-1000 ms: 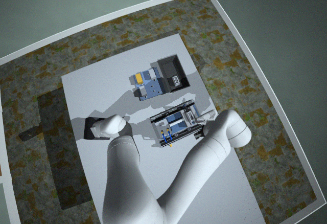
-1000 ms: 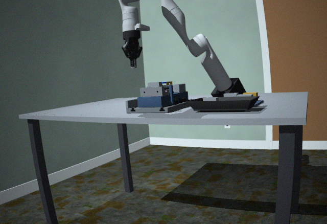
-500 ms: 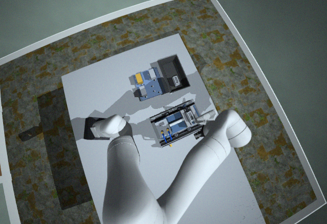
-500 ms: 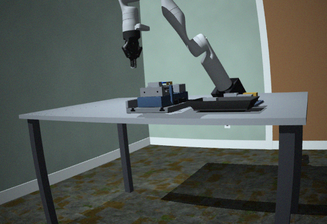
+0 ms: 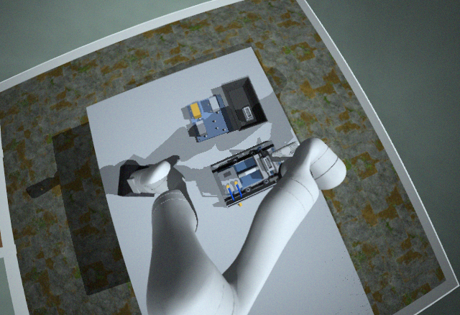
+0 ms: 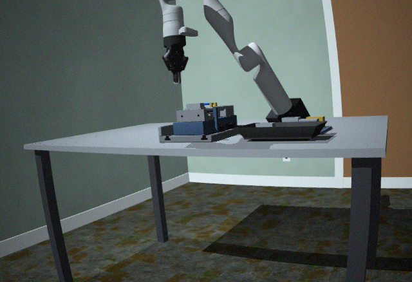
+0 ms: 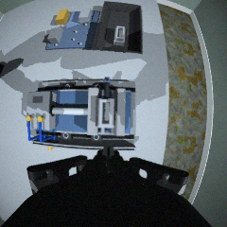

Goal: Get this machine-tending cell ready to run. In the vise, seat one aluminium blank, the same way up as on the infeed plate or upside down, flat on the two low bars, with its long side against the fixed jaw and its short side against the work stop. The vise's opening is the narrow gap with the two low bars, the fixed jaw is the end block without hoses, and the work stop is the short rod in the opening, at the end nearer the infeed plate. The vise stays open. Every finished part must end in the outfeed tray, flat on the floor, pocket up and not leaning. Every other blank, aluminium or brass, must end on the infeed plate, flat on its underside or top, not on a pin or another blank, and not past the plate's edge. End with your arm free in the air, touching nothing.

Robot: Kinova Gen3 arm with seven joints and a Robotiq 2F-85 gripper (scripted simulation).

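Now: hand 160 mm above the vise, 80 mm to the right of it and 60 mm past it. Round my hand: brass blank (450 mm to the left, 180 mm below, 80 mm behind).
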